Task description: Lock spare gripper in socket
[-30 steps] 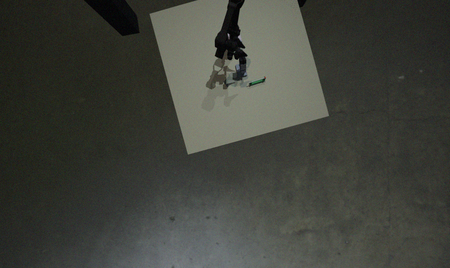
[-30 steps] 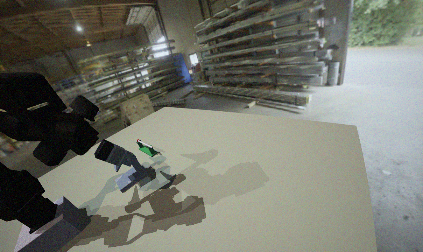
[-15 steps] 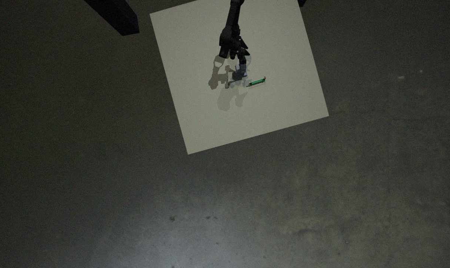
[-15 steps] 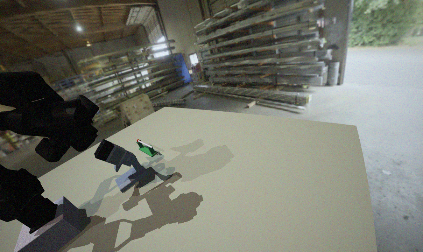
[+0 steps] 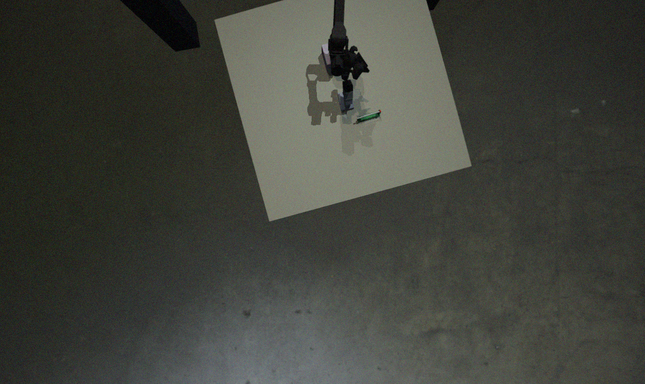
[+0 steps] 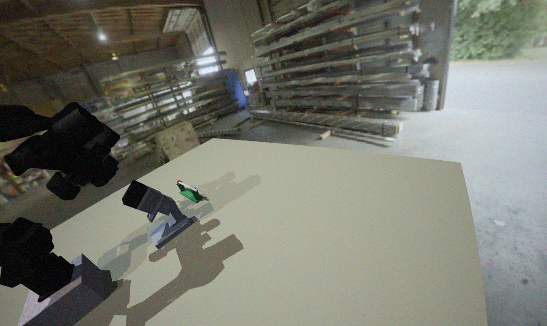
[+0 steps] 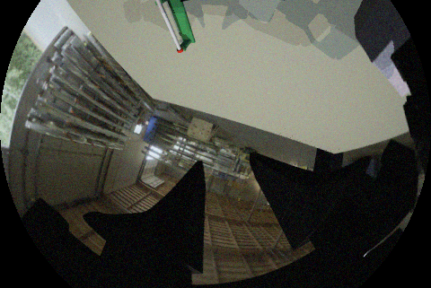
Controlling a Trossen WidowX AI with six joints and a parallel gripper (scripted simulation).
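Right now the green cradle is 17 cm ahead of my gripper tip, 2 cm to the left of it and 21 cm below it. From my gripper tip the other things lie so: mount 6 cm ahead, 10 cm to the right, 18 cm below; dark grey spare gripper 5 cm ahead, 10 cm to the right, 12 cm below.
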